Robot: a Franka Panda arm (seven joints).
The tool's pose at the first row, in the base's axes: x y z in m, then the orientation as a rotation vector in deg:
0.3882, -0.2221, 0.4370, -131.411, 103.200, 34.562
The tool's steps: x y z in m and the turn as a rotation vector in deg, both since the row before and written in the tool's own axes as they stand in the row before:
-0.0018, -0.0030, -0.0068, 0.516, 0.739, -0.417
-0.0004, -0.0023, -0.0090, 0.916, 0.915, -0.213
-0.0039, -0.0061, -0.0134, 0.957, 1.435, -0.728
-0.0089, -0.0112, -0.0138, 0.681, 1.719, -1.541
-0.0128, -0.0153, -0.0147, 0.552, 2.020, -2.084
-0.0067, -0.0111, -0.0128, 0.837, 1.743, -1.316
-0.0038, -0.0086, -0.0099, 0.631, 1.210, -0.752
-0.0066, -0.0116, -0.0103, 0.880, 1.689, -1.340
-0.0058, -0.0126, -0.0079, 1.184, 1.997, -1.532
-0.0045, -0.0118, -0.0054, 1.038, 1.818, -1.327
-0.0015, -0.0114, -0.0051, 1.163, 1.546, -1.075
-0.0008, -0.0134, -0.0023, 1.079, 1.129, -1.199
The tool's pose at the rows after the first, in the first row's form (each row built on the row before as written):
0.3922, -0.2222, 0.4435, -131.918, 102.945, 33.192
0.3961, -0.2245, 0.4516, -132.120, 102.966, 31.256
0.4036, -0.2241, 0.4649, -133.023, 102.549, 28.646
0.4146, -0.2176, 0.4802, -134.888, 101.251, 25.875
0.4281, -0.2061, 0.4976, -137.391, 99.365, 22.800
0.4382, -0.2001, 0.5115, -138.872, 98.221, 19.844
0.4461, -0.1963, 0.5220, -139.710, 97.597, 17.758
0.4556, -0.1888, 0.5337, -141.063, 96.324, 14.802
0.4657, -0.1807, 0.5430, -142.448, 94.795, 11.174
0.4750, -0.1732, 0.5498, -143.617, 93.456, 7.907
0.4848, -0.1682, 0.5559, -144.310, 92.257, 4.896
0.4965, -0.1623, 0.5596, -144.930, 90.751, 2.465

